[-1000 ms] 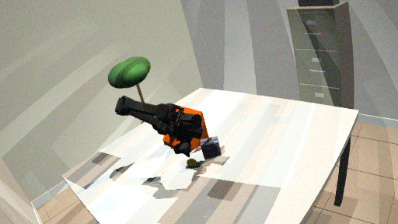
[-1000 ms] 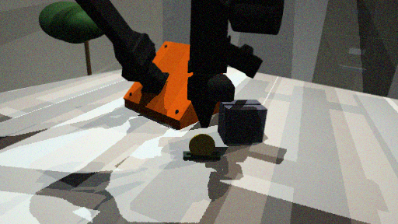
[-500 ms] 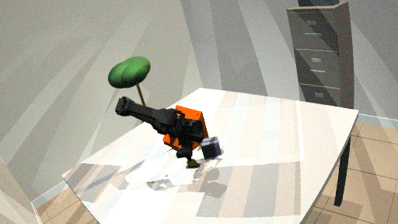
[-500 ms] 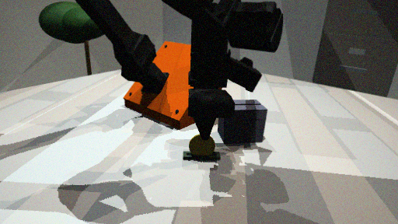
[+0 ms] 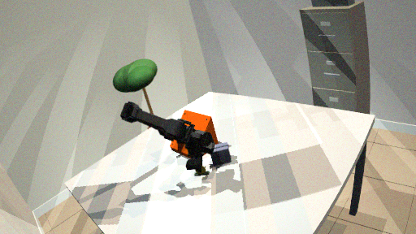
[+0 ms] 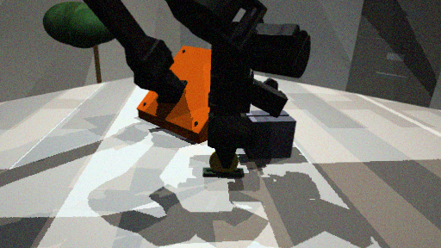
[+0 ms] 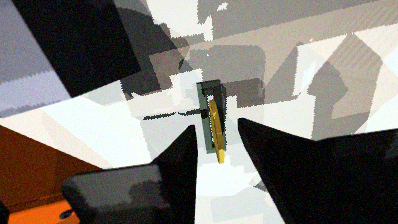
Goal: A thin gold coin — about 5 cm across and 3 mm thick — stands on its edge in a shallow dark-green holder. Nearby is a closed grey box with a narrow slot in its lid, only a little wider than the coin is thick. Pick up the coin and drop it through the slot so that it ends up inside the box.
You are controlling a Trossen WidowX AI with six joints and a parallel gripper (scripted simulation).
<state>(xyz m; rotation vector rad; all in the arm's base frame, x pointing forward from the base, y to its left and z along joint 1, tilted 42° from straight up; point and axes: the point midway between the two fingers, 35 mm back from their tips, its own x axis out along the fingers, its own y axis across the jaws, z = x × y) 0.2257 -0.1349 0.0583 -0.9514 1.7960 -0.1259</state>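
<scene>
Right now the gold coin is right at my gripper tip.
</scene>
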